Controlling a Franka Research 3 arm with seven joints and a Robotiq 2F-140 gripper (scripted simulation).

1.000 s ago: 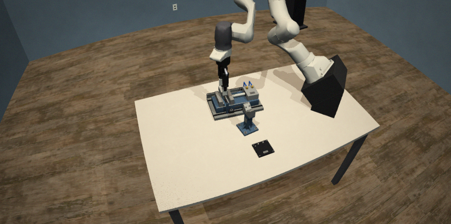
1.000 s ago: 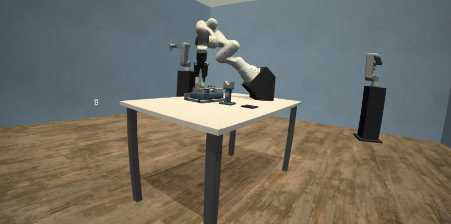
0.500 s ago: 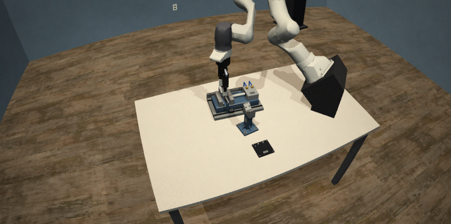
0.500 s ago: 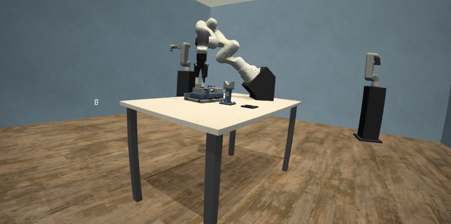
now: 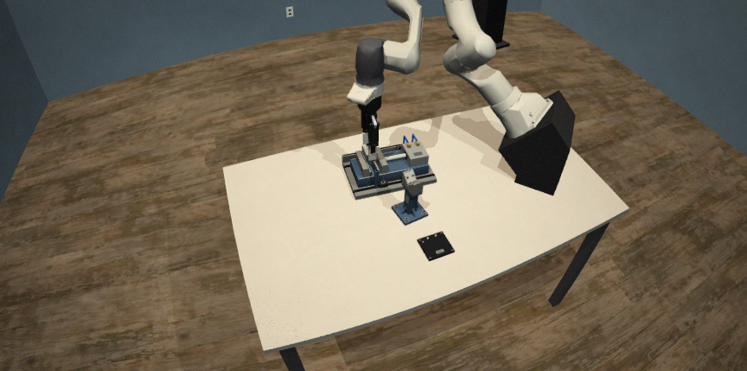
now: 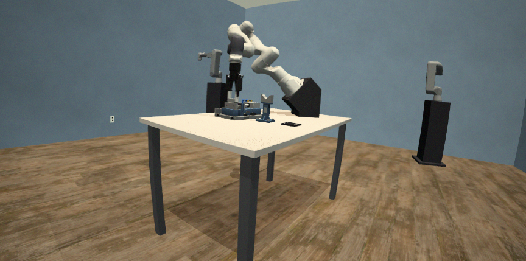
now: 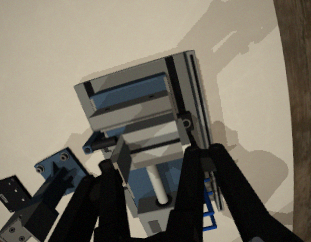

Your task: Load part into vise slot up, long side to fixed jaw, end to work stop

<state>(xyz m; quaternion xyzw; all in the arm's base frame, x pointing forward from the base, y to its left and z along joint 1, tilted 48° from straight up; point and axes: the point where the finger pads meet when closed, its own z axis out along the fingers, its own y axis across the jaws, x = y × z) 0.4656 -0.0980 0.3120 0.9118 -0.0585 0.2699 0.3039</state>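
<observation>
Now: the vise 9 cm below my hand, 6 cm behind it and 4 cm to the left of it. Also, from my hand: part 2 cm below; then black infeed plate 39 cm to the left, 13 cm below, 2 cm ahead; then air cylinder 15 cm behind, 7 cm to the left, 5 cm below.
</observation>
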